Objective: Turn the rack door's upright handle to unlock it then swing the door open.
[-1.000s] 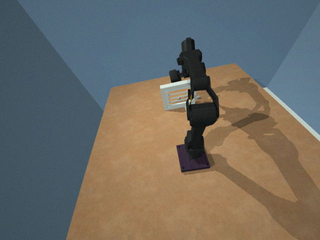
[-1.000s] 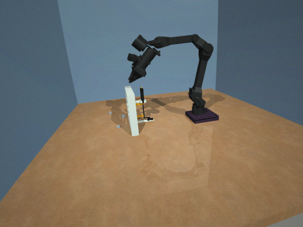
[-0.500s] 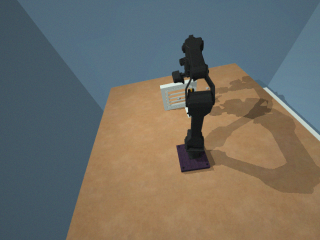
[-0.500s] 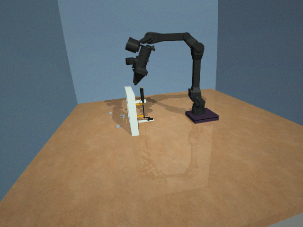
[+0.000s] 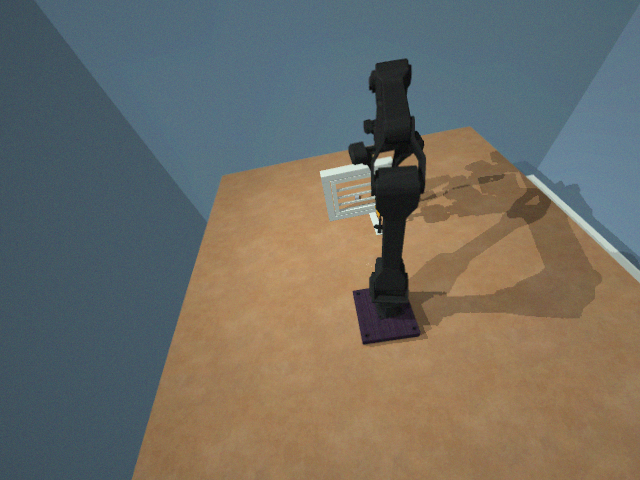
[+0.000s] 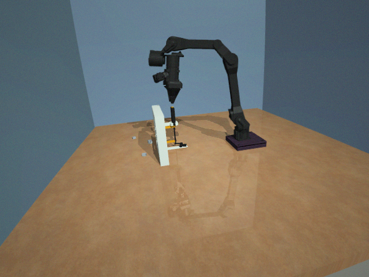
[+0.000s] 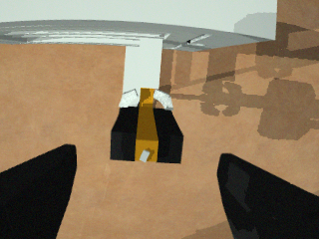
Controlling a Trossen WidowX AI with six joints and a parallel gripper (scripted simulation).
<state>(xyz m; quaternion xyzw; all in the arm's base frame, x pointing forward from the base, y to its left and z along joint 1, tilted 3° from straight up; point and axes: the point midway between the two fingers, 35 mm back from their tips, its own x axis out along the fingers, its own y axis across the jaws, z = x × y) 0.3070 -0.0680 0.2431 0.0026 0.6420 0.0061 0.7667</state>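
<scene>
The rack door handle is 10 cm below my gripper tip and 1 cm behind it.
</scene>
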